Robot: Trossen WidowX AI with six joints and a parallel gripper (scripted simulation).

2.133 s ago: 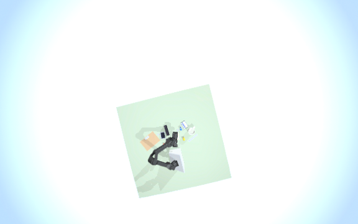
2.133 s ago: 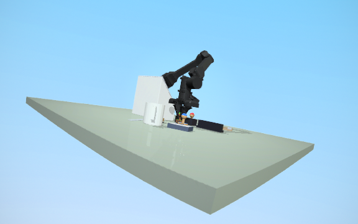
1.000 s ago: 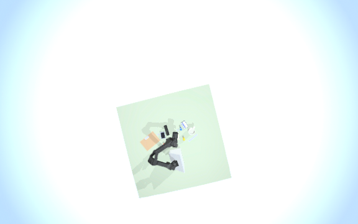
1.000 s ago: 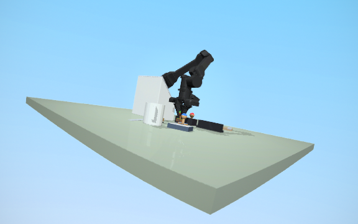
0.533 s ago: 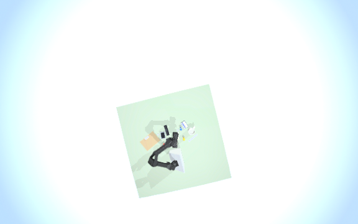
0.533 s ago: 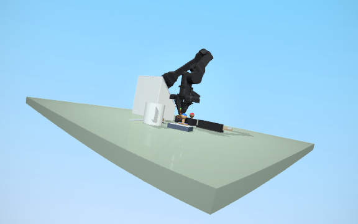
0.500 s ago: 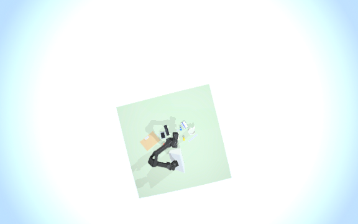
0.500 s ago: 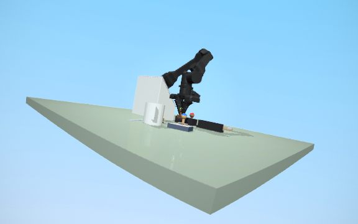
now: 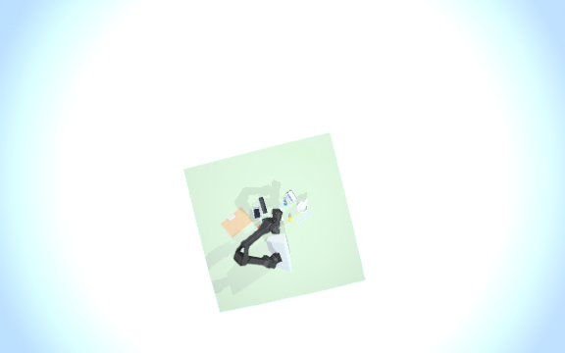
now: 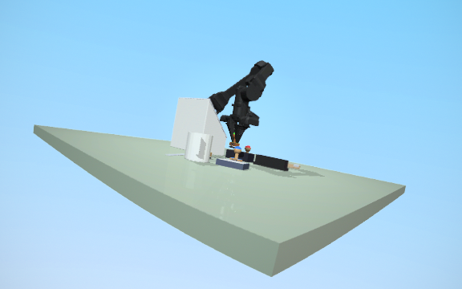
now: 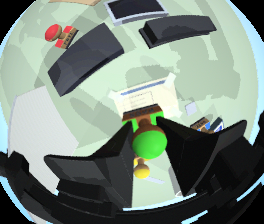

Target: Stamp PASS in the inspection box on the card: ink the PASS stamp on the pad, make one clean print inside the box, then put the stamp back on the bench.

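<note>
My gripper tip is 13 cm short of the long black block, 7 cm to the right of it and 6 cm above it. The rest, counted from my gripper tip: yellow-knobbed stamp: 10 cm to the right, 6 cm behind, 5 cm below; then red-knobbed stamp: 17 cm to the left, 5 cm below, 3 cm behind; then blue-knobbed stamp: 11 cm to the right, 8 cm ahead, 5 cm below.
</note>
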